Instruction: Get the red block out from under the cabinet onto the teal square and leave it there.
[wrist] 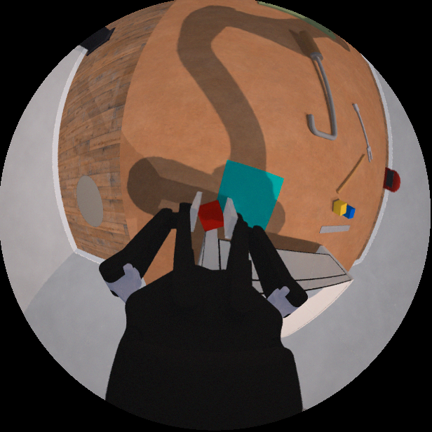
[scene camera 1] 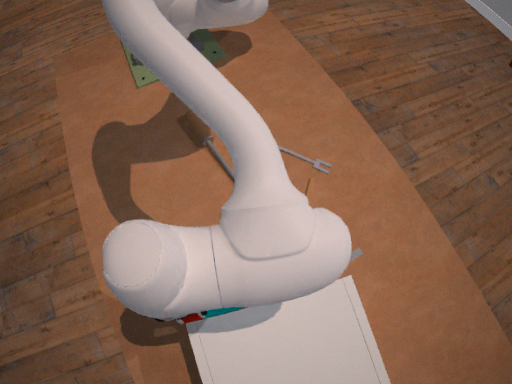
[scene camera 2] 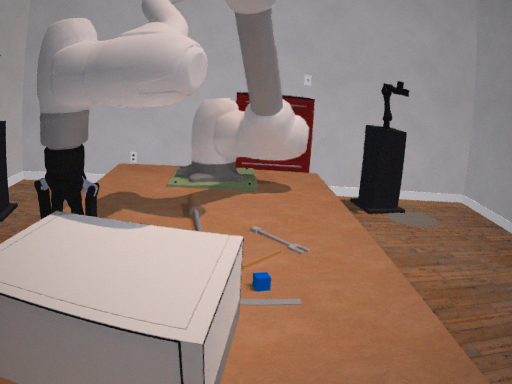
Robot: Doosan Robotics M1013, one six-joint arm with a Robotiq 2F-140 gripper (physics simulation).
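Places are measured from the arm's base along level axes (x ahead, y left, z up), in millimetres.
Where they show: gripper, fingertip midpoint: (scene camera 1: 191, 314); arm's base at its link origin: (scene camera 2: 213, 176).
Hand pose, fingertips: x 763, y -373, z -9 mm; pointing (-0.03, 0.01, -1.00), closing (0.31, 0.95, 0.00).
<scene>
Each offset is from my fingertips to the top centre of the thing. "spot": to the spot under its first point.
The red block {29 mm up, 15 mm ahead, 3 mm right} (scene camera 1: 191, 317) (wrist: 211, 216) sits at the near left corner of the white cabinet {132 mm up, 216 mm ahead, 90 mm left} (scene camera 1: 290, 345) (scene camera 2: 125, 265) (wrist: 305, 265), beside the left edge of the teal square {spot: 3 mm down, 35 mm ahead, 62 mm left} (scene camera 1: 224, 312) (wrist: 254, 192). My gripper (scene camera 1: 193, 317) (wrist: 212, 203) points down, with one light pad on each side of the block. The pads appear to touch it, so the gripper is shut on the red block. In the scene camera 2 view the fingertips, the block and the square are hidden behind the cabinet. Whether the block touches the table cannot be told.
A grey hooked tool (wrist: 328, 95) lies beyond the square. A forked tool {5 mm up, 178 mm back, 437 mm left} (scene camera 1: 300, 156) (scene camera 2: 275, 238) (wrist: 363, 127), a thin stick {4 mm up, 58 mm back, 351 mm left} (scene camera 2: 262, 258) (wrist: 351, 173), a yellow block (wrist: 339, 207), a blue block {22 mm up, 44 mm ahead, 342 mm left} (scene camera 2: 261, 281) (wrist: 350, 212) and a grey strip {2 mm down, 95 mm ahead, 321 mm left} (scene camera 2: 272, 302) (wrist: 335, 229) lie right of it.
</scene>
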